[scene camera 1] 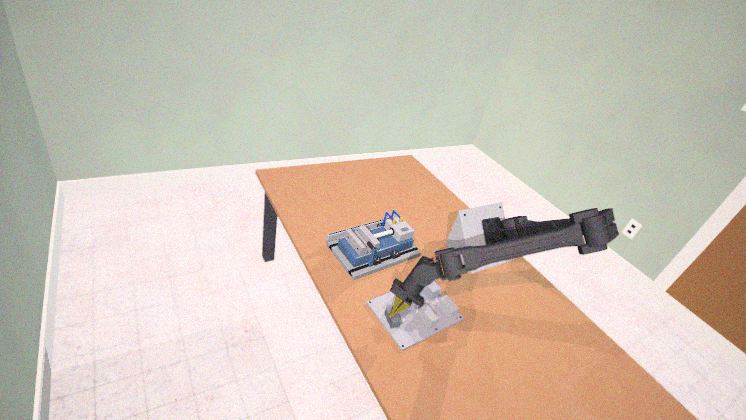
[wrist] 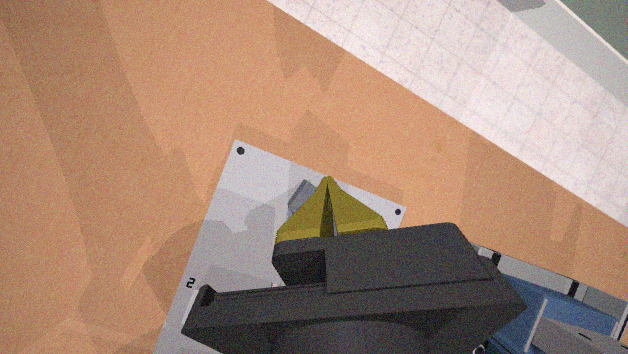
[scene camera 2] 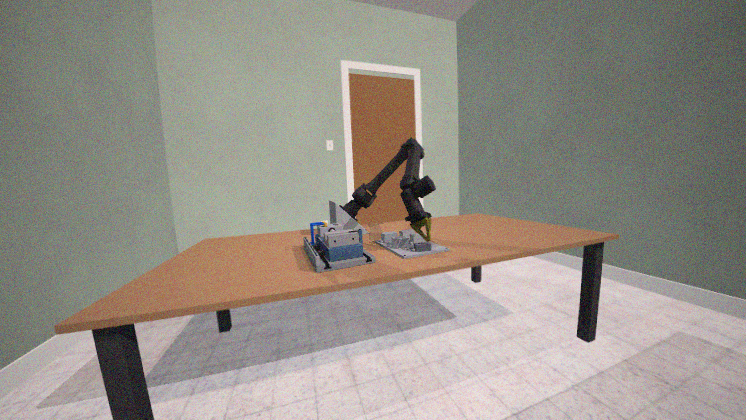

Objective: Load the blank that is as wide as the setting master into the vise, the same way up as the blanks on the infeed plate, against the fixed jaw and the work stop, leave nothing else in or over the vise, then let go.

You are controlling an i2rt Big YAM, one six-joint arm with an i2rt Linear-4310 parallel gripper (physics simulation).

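Frame: origin at the arm's base, x ahead, y left, z up, level; centimetres.
Where they show: gripper, fingertip midpoint: [scene camera 1: 389, 317] [wrist: 328, 182] [scene camera 2: 428, 240]; arm's base, origin of the base link: [scene camera 1: 491, 233] [scene camera 2: 346, 214].
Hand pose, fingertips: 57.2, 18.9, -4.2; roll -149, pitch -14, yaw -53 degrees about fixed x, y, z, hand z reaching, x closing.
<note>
Each offset is from my fingertips to the top centre of the thing, as dx, dy, dz. "spot": to the spot under its first point.
The gripper [scene camera 1: 390, 316] [scene camera 2: 429, 240] [wrist: 328, 178] has yellow fingers, shut with nothing between them. Its tips are low at a grey block {-2.5, -1.2, -1.4} [scene camera 1: 395, 320] [scene camera 2: 421, 246] [wrist: 301, 195] on the infeed plate {-12.1, -2.0, -3.9} [scene camera 1: 412, 337] [scene camera 2: 437, 249] [wrist: 250, 175]; whether they touch is unclear. Other grey blanks, including one {-13.1, +2.4, -0.3} [scene camera 1: 430, 312] near the plate's middle, stand on the plate; the arm partly hides them. The blue vise {-12.3, -31.2, +5.2} [scene camera 1: 396, 245] [scene camera 2: 344, 252] [wrist: 520, 290] stands beside the plate. Its grey jaws look close together; what is between them cannot be told. I cannot tell which block is the setting master.
Blue bent tubing [scene camera 1: 387, 217] [scene camera 2: 312, 232] rises at the vise's rear end. A pale angled bracket [scene camera 1: 472, 226] [scene camera 2: 336, 216] stands near the arm's base. The table's long edge runs near the plate's outer corner. The printed number 2 {spot: -14.3, +6.4, -3.8} [wrist: 190, 283] shows on the plate.
</note>
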